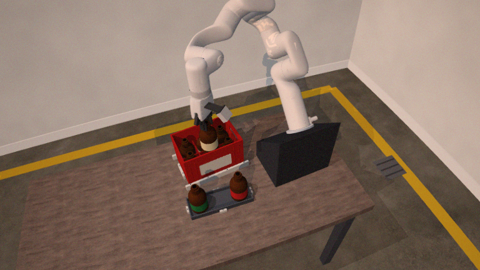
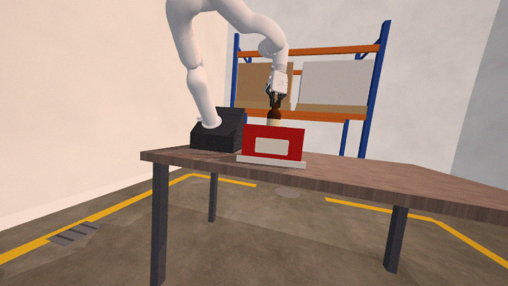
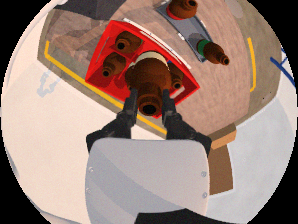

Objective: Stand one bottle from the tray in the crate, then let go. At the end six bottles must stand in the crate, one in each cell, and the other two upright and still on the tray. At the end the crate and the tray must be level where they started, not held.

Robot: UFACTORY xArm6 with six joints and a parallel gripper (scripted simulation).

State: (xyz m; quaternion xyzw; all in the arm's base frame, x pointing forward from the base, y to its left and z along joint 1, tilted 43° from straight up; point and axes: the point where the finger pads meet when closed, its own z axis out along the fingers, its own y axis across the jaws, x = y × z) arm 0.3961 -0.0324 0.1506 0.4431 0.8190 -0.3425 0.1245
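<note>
Now: hand 21 cm above the crate and 4 cm to the left of it. Also, from my hand: red-labelled bottle: 21 cm below, 19 cm to the left, 3 cm behind; green-label bottle: 21 cm below, 16 cm to the left, 14 cm ahead; grey tray: 28 cm below, 17 cm to the left, 5 cm ahead.
</note>
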